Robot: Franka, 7 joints.
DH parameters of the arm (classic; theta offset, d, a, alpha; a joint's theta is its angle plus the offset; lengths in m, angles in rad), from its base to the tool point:
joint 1: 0 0.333 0 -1.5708
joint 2: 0 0 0 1.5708
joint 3: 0 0.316 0.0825 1.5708
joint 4: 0 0 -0.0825 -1.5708
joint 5: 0 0.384 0 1.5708
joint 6: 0 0 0.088 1.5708
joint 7: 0 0.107 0 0
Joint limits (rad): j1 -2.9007..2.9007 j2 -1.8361..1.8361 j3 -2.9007..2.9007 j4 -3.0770..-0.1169 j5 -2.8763..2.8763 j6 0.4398..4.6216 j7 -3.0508..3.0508
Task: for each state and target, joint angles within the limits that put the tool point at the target. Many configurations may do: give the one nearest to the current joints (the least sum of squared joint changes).
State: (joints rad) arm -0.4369 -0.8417 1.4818 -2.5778 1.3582 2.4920 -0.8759
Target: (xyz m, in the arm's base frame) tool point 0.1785 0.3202 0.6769
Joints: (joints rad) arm -0.2169 -1.2779 0.8413 -2.3908 1.3638 2.7079 -0.8759
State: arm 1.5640 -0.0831 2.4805 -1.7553 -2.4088 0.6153 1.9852
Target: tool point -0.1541 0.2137 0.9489
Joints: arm 1.1012 0.6813 2.6738 -1.3850 -2.4852 0.4398 1.9852
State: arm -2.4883 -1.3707 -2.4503 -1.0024 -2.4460 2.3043 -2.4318
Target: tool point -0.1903 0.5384 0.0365
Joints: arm -2.2680 -1.3798 -2.2028 -1.8683 -2.4624 2.5804 -2.4318
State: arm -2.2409 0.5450 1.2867 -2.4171 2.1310 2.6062 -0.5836
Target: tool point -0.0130 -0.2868 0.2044
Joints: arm -2.4189 -0.0777 1.0682 -2.8204 2.1980 3.0828 -0.5836
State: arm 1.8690 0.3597 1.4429 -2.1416 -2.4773 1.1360 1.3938
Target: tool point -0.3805 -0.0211 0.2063
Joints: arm 1.9843 0.5498 1.3330 -2.8072 -2.3567 1.2618 1.3938
